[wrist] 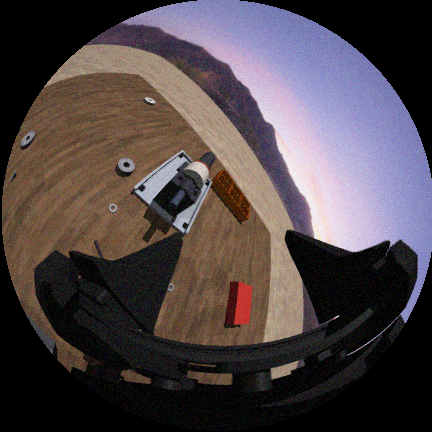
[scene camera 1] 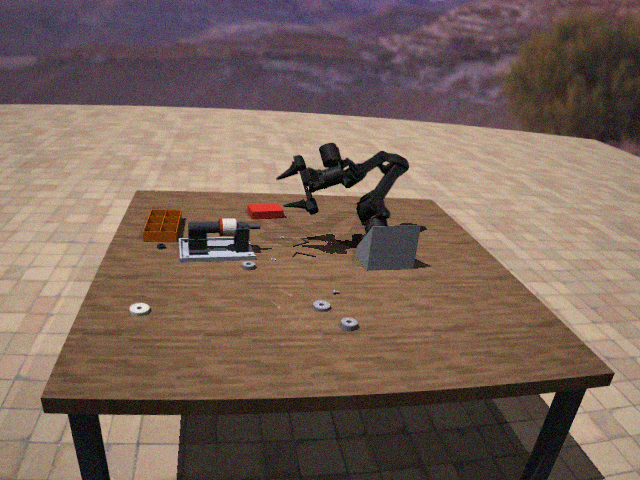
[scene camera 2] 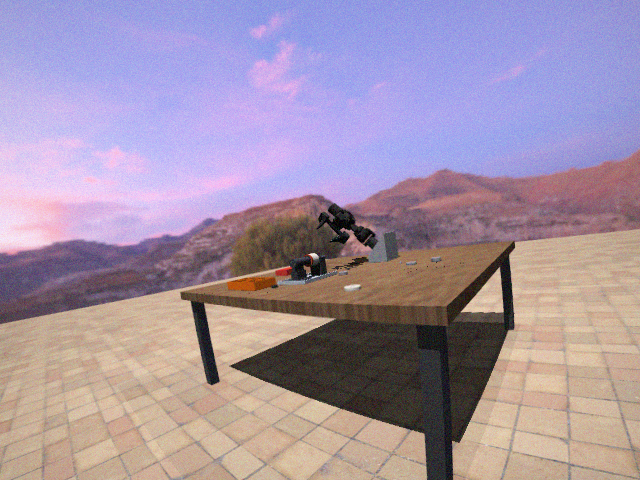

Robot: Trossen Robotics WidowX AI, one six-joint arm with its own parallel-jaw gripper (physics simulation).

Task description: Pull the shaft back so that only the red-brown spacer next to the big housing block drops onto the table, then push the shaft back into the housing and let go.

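Note:
The dark housing block stands at the left end of a light grey baseplate. The thin red-brown spacer sits beside the housing's dark barrel, against a wider white ring. The blue-grey shaft sticks out past the dark support at the right end. My gripper is open and empty, above the table and to the right of the shaft end in the first scene view, apart from it.
An orange divided tray stands left of the fixture. A red block lies behind it. Loose grey rings and a white ring lie on the table. A grey wedge stands by the arm base.

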